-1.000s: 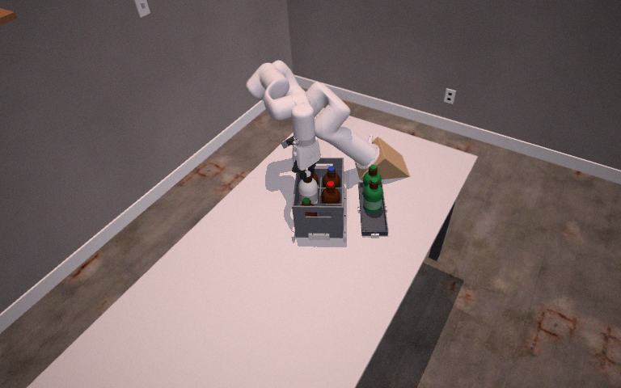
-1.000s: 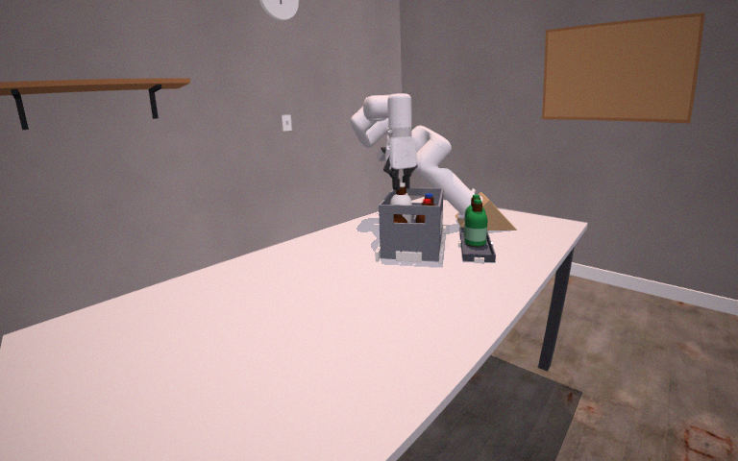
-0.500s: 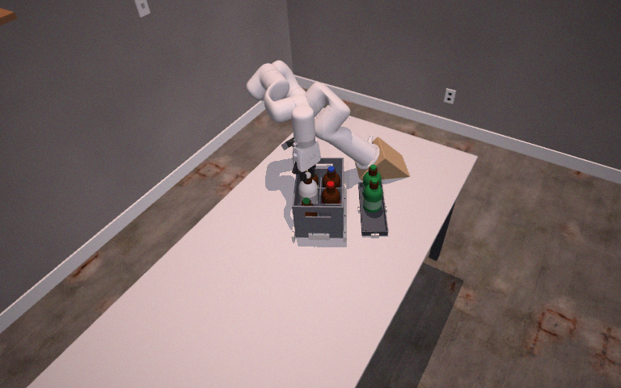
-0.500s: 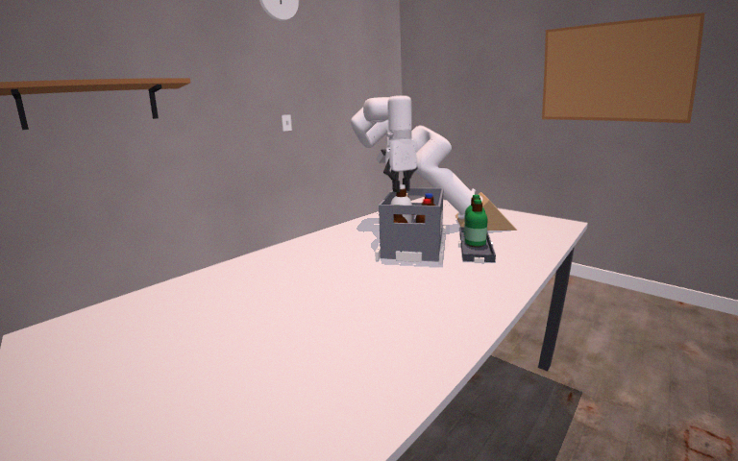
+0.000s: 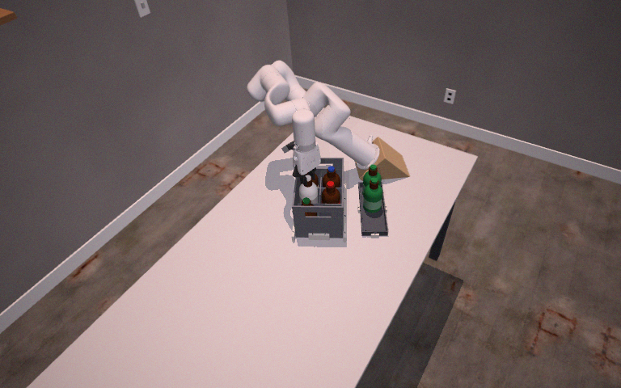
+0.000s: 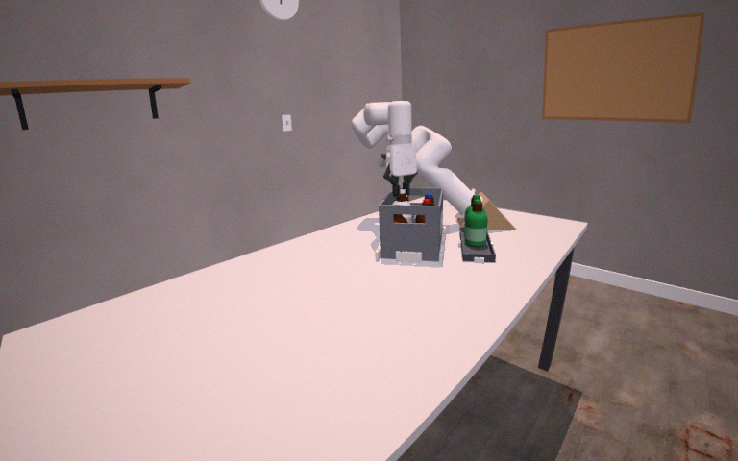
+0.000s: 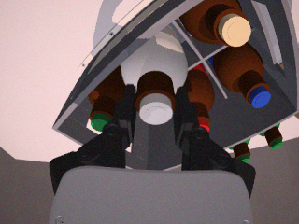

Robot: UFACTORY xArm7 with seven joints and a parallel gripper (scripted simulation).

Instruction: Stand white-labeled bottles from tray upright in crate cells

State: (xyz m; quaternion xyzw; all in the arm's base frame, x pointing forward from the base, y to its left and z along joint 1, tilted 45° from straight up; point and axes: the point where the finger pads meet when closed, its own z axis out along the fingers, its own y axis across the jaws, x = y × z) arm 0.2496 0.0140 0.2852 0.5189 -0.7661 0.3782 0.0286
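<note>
The white-labeled bottle is 8 cm below my hand. Also, from my hand: grey crate: 11 cm below, 4 cm to the left, 1 cm behind; dark tray: 24 cm to the left, 18 cm below, 8 cm behind.
</note>
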